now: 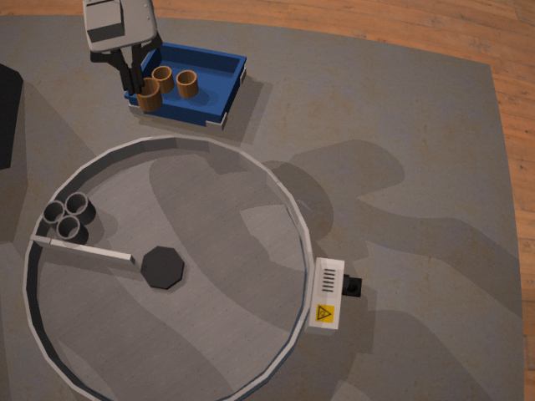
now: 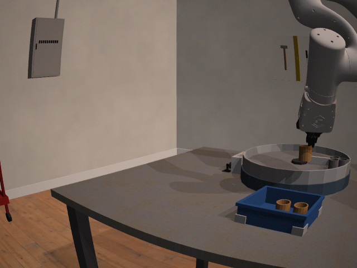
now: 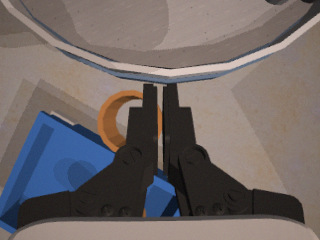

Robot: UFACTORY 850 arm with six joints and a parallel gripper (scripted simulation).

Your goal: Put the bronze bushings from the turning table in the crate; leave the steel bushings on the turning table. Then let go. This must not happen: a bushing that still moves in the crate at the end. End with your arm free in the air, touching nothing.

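Right now my hand is 50 mm short of the blue crate, 130 mm to the right of it and 150 mm above it. From my hand the other things lie so: turning table 60 mm ahead, 240 mm to the right, 120 mm below.
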